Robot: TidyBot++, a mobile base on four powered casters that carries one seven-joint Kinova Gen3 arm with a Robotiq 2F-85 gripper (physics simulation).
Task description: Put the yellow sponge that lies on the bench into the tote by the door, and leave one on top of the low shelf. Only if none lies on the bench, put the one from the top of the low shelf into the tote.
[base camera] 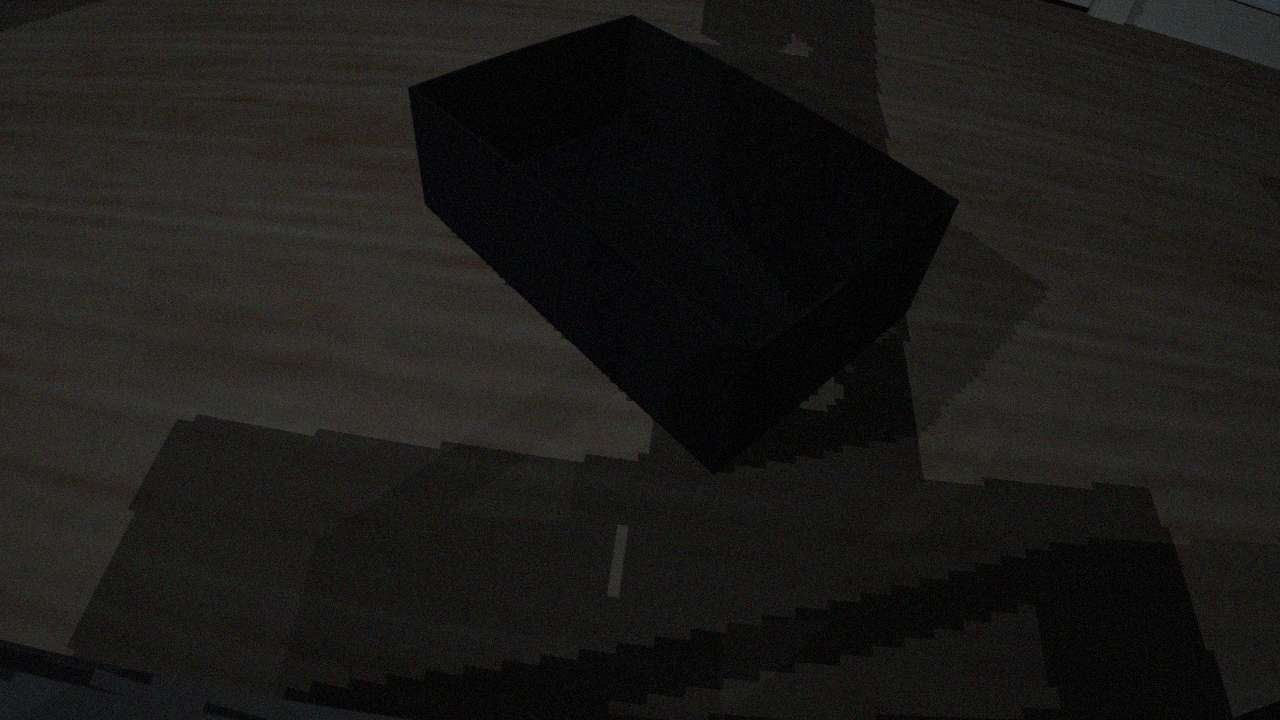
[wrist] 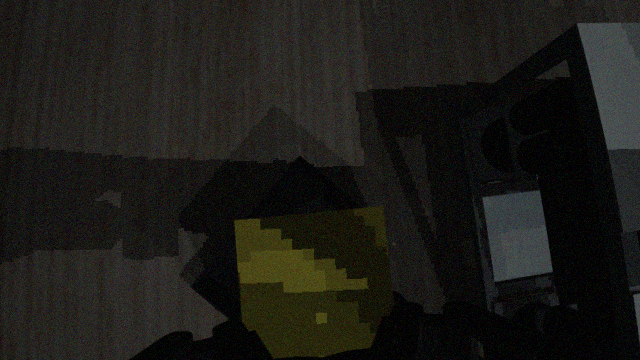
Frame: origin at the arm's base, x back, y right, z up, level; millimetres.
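Seen in the pictures: gripper, fingertip midpoint: [wrist: 317, 308].
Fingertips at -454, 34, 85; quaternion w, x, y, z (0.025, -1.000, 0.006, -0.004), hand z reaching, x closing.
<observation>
Offsets run from my fingertips to a thing's top centre, as dx, dy, dz. Level surfaces: height alone.
My gripper [wrist: 317, 308] is shut on a yellow sponge @(+0, +0, +40) [wrist: 312, 275], which fills the lower middle of the wrist view; dark finger parts show on both sides of it. The dark tote @(-39, -17, -381) [base camera: 537, 246] [wrist: 305, 192] stands on the floor, upper middle in the base view. In the wrist view it lies below and beyond the sponge, which hides much of it. The tote's inside is very dark in the base view, and no sponge can be made out in it. The bench and the low shelf do not show clearly.
The picture is very dark. My mobile base [wrist: 612, 100] fills the right side of the wrist view, close to the tote. Jagged shadows cross the wooden floor @(dz -481) [base camera: 223, 295] [wrist: 200, 75]. A pale edge [base camera: 1190, 31] shows at the top right of the base view.
</observation>
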